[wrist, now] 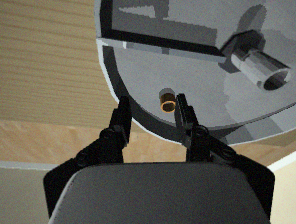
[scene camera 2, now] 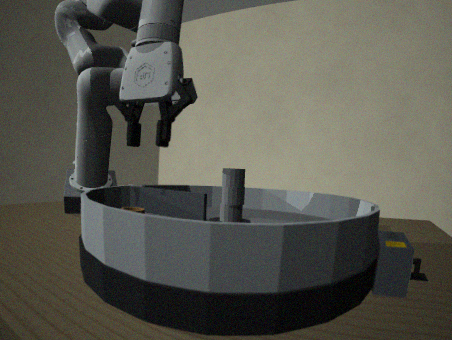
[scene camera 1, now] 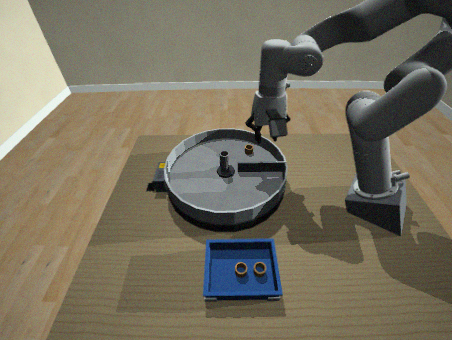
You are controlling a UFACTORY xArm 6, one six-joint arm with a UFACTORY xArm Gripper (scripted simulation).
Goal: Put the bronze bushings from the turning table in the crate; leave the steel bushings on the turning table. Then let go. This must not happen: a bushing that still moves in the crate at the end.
Labels:
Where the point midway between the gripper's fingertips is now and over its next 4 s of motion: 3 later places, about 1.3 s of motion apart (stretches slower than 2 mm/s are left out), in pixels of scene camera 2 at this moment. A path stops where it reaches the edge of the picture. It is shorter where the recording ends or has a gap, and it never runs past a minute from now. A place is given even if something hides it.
The gripper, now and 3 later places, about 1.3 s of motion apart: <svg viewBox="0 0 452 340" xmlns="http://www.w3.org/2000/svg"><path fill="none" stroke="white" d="M147 146L145 211L146 183L154 143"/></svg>

